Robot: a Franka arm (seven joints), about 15 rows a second.
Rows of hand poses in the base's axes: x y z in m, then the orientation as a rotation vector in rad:
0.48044 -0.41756 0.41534 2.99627 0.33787 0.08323
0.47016 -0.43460 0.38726 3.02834 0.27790 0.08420
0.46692 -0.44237 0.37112 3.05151 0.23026 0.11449
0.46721 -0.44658 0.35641 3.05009 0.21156 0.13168
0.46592 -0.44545 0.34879 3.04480 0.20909 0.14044
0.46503 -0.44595 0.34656 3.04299 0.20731 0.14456
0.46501 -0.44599 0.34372 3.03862 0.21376 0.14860
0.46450 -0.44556 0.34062 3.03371 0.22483 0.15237
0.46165 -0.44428 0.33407 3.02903 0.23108 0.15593
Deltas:
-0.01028 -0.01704 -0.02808 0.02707 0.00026 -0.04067
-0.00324 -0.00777 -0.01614 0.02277 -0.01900 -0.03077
0.00029 -0.00421 -0.01471 -0.00075 -0.01185 -0.01172
-0.00129 0.00113 -0.00762 -0.00458 -0.00626 -0.00135
-0.00089 -0.00050 -0.00223 -0.00149 -0.00290 -0.00104
-0.00002 -0.00004 -0.00284 -0.00374 -0.00283 0.00435
-0.00051 0.00043 -0.00310 -0.00411 -0.00255 0.00738
-0.00285 0.00128 -0.00655 -0.00405 -0.00257 0.00423

